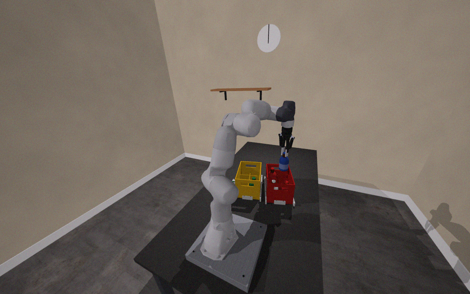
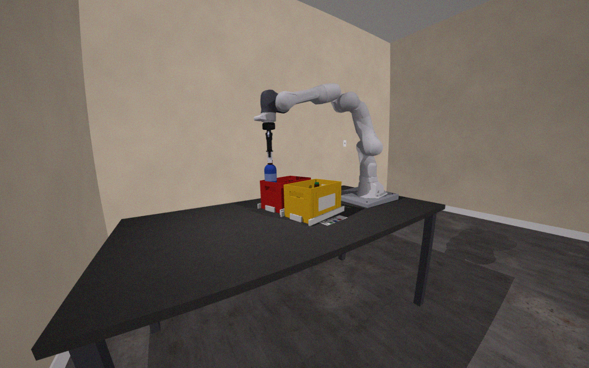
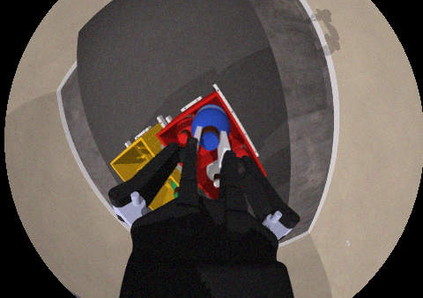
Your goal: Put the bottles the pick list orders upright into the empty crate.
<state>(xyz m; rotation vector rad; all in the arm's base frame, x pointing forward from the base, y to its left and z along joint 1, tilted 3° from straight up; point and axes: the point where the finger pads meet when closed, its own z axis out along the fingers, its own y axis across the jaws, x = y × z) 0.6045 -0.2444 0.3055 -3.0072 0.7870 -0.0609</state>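
Right now my hand is 8 cm above the blue-labelled bottle. Round my hand: green-labelled bottle 23 cm below, 21 cm behind, 18 cm to the left; white-capped bottle 23 cm below, 19 cm behind, 4 cm to the left; red crate 23 cm below, 10 cm behind, 2 cm to the left.
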